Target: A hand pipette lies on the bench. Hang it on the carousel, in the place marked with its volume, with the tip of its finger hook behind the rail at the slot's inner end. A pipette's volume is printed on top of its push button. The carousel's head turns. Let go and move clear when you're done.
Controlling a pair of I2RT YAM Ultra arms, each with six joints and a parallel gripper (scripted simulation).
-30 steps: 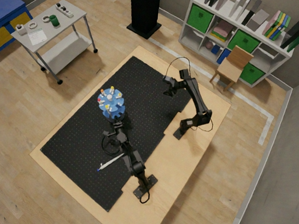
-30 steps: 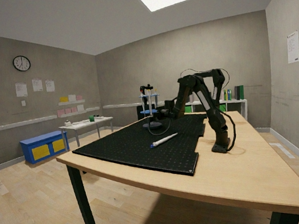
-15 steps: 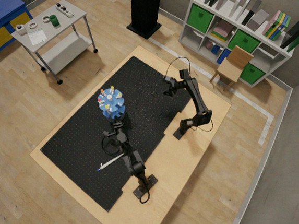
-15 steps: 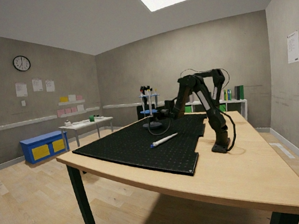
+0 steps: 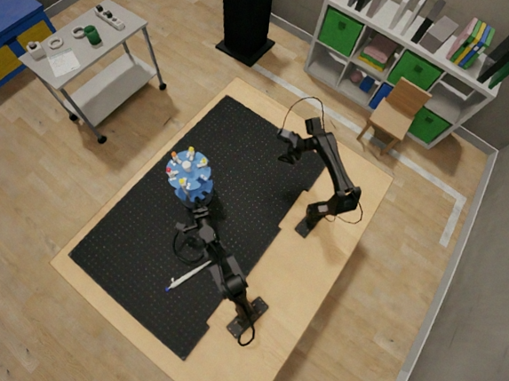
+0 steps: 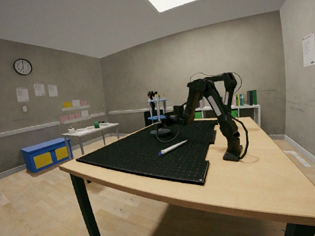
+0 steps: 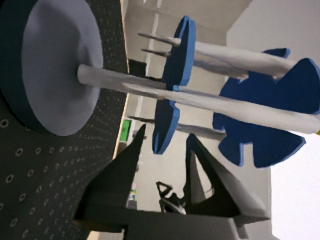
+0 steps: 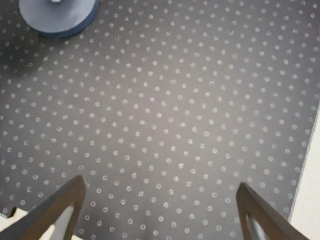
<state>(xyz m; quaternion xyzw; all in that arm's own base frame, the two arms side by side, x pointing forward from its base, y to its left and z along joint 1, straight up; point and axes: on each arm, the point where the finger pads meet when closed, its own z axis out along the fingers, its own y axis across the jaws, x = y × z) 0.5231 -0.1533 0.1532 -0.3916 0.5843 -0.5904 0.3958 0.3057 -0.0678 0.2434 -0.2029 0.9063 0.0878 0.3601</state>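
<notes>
The white hand pipette is 140 mm behind my left hand, 270 mm to the left of it and 130 mm below it.
</notes>
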